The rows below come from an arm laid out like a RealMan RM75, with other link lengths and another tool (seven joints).
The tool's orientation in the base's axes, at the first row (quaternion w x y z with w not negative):
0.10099 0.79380 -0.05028 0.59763
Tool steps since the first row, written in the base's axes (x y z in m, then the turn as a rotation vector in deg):
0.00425 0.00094 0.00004 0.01 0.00 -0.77
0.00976 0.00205 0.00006 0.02 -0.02 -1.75
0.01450 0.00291 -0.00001 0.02 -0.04 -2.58
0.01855 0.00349 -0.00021 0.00 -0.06 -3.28
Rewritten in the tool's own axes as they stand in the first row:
0.00127 -0.00176 0.00377 -0.74 -0.08 0.21
0.00288 -0.00395 0.00869 -1.67 -0.16 0.49
0.00418 -0.00574 0.01297 -2.47 -0.22 0.71
0.00515 -0.00714 0.01670 -3.15 -0.27 0.88

